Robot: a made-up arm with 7 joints. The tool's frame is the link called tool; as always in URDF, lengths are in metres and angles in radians. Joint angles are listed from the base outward.
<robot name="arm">
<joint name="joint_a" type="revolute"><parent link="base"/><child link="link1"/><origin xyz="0.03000 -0.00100 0.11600" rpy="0.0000 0.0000 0.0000"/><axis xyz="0 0.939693 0.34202"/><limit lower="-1.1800" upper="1.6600"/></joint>
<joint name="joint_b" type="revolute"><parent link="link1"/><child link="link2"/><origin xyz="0.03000 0.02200 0.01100" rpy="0.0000 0.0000 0.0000"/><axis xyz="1 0 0"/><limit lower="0.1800" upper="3.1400"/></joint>
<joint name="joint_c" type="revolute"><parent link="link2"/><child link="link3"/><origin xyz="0.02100 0.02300 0.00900" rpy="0.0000 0.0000 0.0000"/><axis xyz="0 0 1"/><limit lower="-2.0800" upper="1.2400"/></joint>
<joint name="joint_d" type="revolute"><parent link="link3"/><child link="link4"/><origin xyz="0.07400 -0.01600 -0.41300" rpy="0.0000 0.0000 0.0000"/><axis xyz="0 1 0"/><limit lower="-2.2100" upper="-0.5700"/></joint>
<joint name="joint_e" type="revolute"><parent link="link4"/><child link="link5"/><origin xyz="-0.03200 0.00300 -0.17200" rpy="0.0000 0.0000 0.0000"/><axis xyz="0 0 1"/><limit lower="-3.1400" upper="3.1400"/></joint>
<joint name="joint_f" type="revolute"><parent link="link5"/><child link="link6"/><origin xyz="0.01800 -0.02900 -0.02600" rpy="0.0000 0.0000 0.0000"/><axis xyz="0 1 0"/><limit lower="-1.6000" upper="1.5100"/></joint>
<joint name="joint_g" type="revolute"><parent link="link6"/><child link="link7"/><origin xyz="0.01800 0.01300 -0.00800" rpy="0.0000 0.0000 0.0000"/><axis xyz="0 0 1"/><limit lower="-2.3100" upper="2.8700"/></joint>
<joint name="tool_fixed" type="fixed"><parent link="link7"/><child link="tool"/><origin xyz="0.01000 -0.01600 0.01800" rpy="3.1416 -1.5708 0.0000"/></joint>
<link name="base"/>
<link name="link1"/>
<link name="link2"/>
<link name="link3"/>
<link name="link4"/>
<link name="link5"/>
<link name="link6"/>
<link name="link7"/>
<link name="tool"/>
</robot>
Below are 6 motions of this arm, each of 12 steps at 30 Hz.
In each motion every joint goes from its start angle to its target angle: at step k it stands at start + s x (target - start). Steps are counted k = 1, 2, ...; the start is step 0. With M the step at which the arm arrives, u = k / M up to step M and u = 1 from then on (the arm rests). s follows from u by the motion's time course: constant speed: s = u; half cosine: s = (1 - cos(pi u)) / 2; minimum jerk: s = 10 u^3 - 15 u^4 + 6 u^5.
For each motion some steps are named. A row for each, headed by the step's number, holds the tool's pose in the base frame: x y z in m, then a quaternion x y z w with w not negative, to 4 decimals.
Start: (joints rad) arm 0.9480 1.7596 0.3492 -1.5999 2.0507 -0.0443 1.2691
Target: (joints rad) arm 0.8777 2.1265 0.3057 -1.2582 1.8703 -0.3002 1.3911
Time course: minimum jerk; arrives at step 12
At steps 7, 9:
7: 0.3357 0.4956 0.1876 -0.0093 -0.5536 -0.8061 0.2087
9: 0.3621 0.4791 0.2173 0.0221 -0.5074 -0.8431 0.1769

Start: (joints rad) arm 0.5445 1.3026 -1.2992 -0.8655 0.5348 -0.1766 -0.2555
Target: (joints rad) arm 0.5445 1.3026 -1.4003 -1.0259 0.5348 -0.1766 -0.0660
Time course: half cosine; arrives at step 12
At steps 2, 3, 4, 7, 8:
2: -0.1296 0.4493 -0.1843 0.7192 -0.4058 0.4709 0.3103
3: -0.1307 0.4466 -0.1846 0.7207 -0.3976 0.4755 0.3105
4: -0.1321 0.4430 -0.1850 0.7227 -0.3867 0.4814 0.3107
7: -0.1374 0.4300 -0.1856 0.7303 -0.3454 0.5008 0.3107
8: -0.1391 0.4258 -0.1856 0.7329 -0.3318 0.5064 0.3104

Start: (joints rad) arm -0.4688 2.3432 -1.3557 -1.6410 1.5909 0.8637 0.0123
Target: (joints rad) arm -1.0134 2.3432 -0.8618 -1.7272 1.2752 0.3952 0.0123
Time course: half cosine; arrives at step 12
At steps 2, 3, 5, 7, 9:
2: 0.1927 0.4429 0.2977 -0.6828 0.1619 -0.6488 0.2943
3: 0.1981 0.4335 0.3106 -0.6445 0.1850 -0.6856 0.2833
5: 0.2054 0.4054 0.3494 -0.5231 0.2484 -0.7751 0.2527
7: 0.1981 0.3715 0.3953 -0.3626 0.3169 -0.8486 0.2187
9: 0.1785 0.3424 0.4327 -0.2114 0.3710 -0.8837 0.1915

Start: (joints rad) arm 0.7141 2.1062 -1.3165 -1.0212 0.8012 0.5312 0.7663
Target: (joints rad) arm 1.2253 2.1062 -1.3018 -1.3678 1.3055 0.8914 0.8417
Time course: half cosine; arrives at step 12
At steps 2, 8, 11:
2: 0.0364 0.5795 0.1302 -0.7402 0.4502 -0.2082 0.4541
8: -0.0361 0.5596 0.1037 -0.7856 0.3204 -0.0038 0.5293
11: -0.0639 0.5492 0.1027 -0.7838 0.2771 0.0854 0.5493

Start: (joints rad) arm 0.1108 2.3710 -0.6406 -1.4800 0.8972 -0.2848 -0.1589
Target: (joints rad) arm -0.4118 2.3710 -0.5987 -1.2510 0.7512 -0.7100 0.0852
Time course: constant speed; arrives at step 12
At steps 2, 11, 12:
2: 0.2848 0.4020 0.3233 0.1898 -0.7039 0.6821 0.0568
11: 0.2279 0.3892 0.4344 -0.0925 -0.7049 0.7029 0.0219
12: 0.2183 0.3884 0.4448 -0.1216 -0.7035 0.6999 0.0203

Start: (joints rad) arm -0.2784 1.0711 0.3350 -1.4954 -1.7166 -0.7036 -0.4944
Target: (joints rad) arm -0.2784 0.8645 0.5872 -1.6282 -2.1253 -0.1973 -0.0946
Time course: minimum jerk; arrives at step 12
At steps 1, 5, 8, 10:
1: 0.4000 0.4514 0.0439 -0.0676 -0.9943 -0.0538 0.0626
5: 0.4008 0.4470 0.0328 0.0000 0.9988 0.0116 0.0475
8: 0.4001 0.4438 0.0189 -0.0706 0.9766 -0.0391 0.1995
10: 0.3990 0.4433 0.0135 -0.0924 0.9596 -0.0555 0.2600

